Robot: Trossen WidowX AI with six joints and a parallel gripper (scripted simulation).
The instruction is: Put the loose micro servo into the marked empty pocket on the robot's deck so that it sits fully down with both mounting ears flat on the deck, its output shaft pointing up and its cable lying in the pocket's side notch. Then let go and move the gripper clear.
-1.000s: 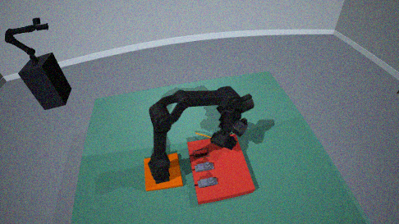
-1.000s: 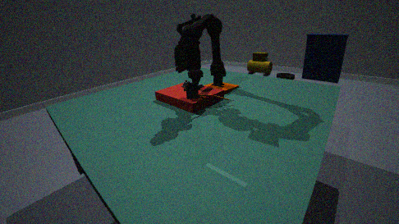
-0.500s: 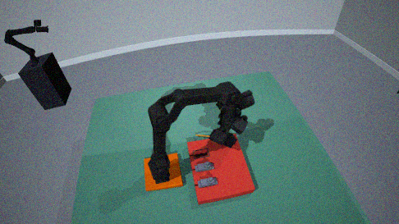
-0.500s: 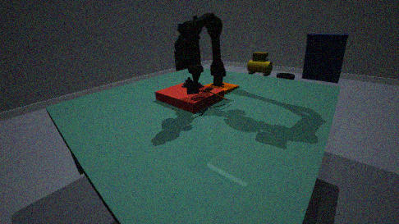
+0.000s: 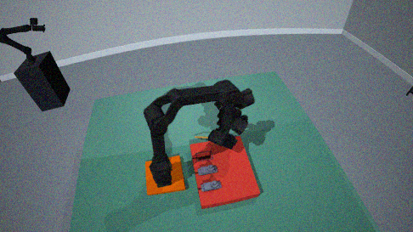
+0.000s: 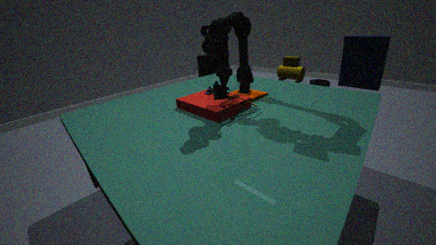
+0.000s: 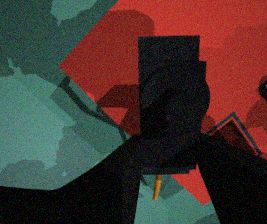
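Now: the red deck 110 mm to the right of my gripper tip and 100 mm below it.
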